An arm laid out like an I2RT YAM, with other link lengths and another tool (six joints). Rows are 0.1 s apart.
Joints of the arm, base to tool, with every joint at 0 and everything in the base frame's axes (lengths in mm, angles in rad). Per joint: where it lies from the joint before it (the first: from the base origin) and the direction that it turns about. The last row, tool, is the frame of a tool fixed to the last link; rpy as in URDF.
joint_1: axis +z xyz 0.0 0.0 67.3
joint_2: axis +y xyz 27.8 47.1 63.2
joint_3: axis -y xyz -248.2 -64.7 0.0
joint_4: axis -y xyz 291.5 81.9 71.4
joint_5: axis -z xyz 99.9 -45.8 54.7
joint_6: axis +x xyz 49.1 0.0 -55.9
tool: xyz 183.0 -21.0 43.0 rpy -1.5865 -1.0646 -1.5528
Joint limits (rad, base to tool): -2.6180..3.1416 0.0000..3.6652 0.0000..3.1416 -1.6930..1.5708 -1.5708..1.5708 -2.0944..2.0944
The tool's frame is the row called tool.
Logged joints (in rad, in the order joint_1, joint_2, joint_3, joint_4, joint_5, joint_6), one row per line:
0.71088, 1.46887, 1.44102, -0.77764, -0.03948, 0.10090
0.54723, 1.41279, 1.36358, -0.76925, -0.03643, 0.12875
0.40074, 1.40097, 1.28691, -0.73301, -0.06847, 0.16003
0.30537, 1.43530, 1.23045, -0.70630, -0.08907, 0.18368
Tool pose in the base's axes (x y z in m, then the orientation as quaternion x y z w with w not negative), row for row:
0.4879, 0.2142, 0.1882, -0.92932, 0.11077, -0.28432, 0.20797
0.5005, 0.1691, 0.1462, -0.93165, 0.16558, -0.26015, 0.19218
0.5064, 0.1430, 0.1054, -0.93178, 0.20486, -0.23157, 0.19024
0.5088, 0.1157, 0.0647, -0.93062, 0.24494, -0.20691, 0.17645
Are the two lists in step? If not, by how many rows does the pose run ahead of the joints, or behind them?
The pose runs 2 rows ahead of the joints: the pose in row i belongs to the joints in row i + 2.
